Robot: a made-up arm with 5 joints.
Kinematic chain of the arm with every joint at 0, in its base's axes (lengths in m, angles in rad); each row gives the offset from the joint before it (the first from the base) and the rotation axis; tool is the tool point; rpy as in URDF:
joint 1: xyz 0 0 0.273 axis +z
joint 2: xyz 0 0 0 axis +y
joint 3: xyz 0.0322 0 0.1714 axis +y
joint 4: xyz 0.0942 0 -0.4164 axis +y
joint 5: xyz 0.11 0 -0.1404 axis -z
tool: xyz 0 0 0 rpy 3.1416 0 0
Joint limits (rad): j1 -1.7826..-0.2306 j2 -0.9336..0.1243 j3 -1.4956..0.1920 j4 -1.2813..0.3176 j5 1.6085..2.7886
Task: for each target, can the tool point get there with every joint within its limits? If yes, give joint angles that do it. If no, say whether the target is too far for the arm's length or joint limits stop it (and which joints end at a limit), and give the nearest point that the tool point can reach.
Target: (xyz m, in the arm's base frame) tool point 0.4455 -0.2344 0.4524
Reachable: yes | joints -0.4844 -0.3638 -0.6998 -0.6404 2.3038
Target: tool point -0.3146 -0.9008 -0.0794
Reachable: no: too far | nearest point -0.1211 -0.5630 0.1358 | short by 0.445 m
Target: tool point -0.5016 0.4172 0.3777
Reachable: no: joint limits stop it (at a limit: joint 2, joint 3, joint 4) | nearest point -0.0661 0.0550 0.8366 | short by 0.729 m
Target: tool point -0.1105 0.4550 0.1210
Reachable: no: joint limits stop it (at a limit: joint 1, joint 2, joint 3, joint 4) | nearest point 0.0182 -0.0043 -0.1642 | short by 0.556 m
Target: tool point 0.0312 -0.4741 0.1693
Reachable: yes | joints -1.5051 -0.4884 -0.2537 -0.0125 2.4813
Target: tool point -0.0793 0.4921 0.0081
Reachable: no: joint limits stop it (at a limit: joint 1, joint 2, joint 3, joint 4) | nearest point 0.0182 -0.0043 -0.1642 | short by 0.534 m
